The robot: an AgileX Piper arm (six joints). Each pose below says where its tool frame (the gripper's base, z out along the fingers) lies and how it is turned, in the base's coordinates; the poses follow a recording.
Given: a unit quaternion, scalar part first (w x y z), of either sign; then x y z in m.
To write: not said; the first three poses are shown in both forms.
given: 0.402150 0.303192 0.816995 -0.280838 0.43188 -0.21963 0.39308
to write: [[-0.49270 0.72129 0.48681 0.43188], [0.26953 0.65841 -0.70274 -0.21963], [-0.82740 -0.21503 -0.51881 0.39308], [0 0 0 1]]
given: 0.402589 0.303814 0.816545 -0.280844 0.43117 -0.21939 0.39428
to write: [[-0.49124 0.72229 0.48682 0.43117], [0.27003 0.65765 -0.70327 -0.21939], [-0.82811 -0.21402 -0.51810 0.39428], [0 0 0 1]]
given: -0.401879 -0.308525 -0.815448 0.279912 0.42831 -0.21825 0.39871
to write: [[-0.48661 0.72815 0.48270 0.42831], [0.27819 0.65292 -0.70449 -0.21825], [-0.82814 -0.20853 -0.52029 0.39871], [0 0 0 1]]
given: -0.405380 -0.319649 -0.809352 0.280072 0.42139 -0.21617 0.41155
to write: [[-0.46698 0.74449 0.47714 0.42139], [0.29035 0.63877 -0.71251 -0.21617], [-0.83524 -0.19420 -0.51445 0.41155], [0 0 0 1]]
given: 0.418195 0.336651 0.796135 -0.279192 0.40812 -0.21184 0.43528
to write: [[-0.42356 0.76955 0.47790 0.40812], [0.30253 0.61744 -0.72612 -0.21184], [-0.85386 -0.16298 -0.49433 0.43528], [0 0 0 1]]
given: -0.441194 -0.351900 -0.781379 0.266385 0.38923 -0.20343 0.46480
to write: [[-0.36303 0.78499 0.50200 0.38923], [0.31488 0.61041 -0.72681 -0.20343], [-0.87696 -0.10578 -0.46877 0.46480], [0 0 0 1]]
